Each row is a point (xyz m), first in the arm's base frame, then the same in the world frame.
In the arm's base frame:
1: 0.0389 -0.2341 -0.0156
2: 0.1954 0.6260 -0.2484
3: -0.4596 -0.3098 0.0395
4: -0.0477 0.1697 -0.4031
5: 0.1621 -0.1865 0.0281
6: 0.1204 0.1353 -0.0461
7: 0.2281 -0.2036 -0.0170
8: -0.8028 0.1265 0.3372
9: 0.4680 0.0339 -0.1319
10: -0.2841 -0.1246 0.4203
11: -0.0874 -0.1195 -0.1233
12: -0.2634 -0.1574 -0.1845
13: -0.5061 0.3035 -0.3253
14: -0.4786 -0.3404 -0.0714
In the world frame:
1: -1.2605 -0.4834 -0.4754
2: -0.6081 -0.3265 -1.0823
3: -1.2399 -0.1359 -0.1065
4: -1.0510 -0.1186 -0.8545
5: -1.2154 -0.5986 -0.5392
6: -0.9528 -0.4685 -0.6971
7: -1.2584 -0.6266 -0.6028
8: -0.6779 0.0298 0.1247
9: -1.1254 -0.7082 -0.9235
10: -0.9357 -0.4696 -0.0275
11: -1.1867 -0.3011 -0.5202
12: -1.2236 -0.1324 -0.4406
13: -0.8382 0.2185 -0.5802
14: -1.3118 -0.0602 -0.1585

